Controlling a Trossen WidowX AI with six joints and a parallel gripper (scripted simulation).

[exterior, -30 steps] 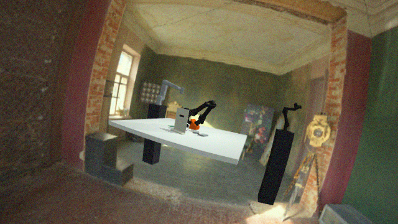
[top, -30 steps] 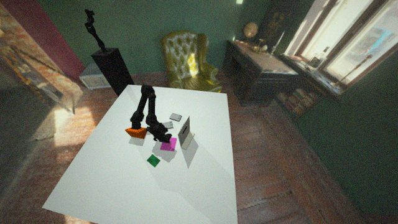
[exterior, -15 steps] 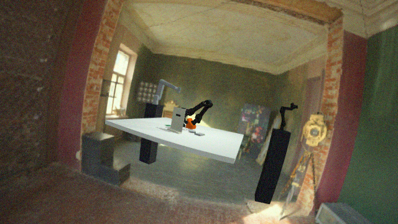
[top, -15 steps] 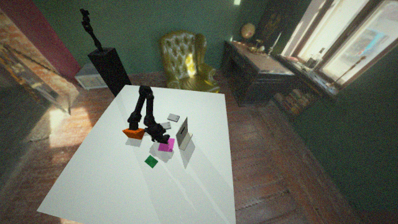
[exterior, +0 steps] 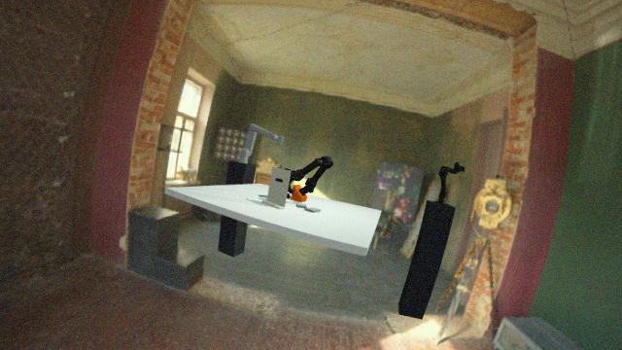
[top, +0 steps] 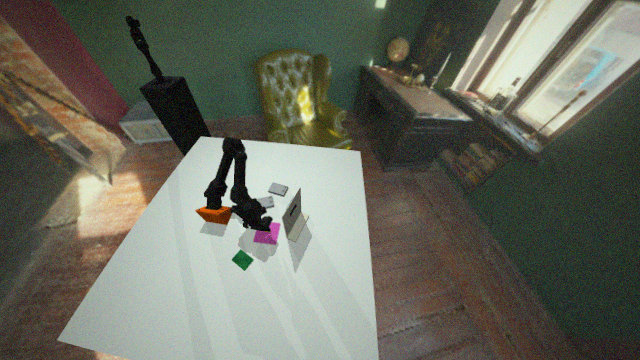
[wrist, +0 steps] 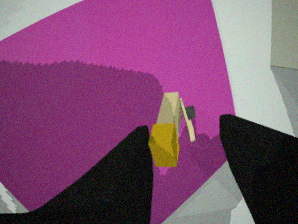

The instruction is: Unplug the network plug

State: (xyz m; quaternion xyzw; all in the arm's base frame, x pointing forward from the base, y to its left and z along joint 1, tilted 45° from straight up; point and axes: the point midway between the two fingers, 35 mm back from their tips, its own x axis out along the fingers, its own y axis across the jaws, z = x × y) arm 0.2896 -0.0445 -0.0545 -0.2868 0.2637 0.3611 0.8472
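Now: gripper tip 2 cm above the magenta square and 1 cm past it. Also, from my gripper tip: upright grey panel: 14 cm ahead, 9 cm above, 5 cm to the left.
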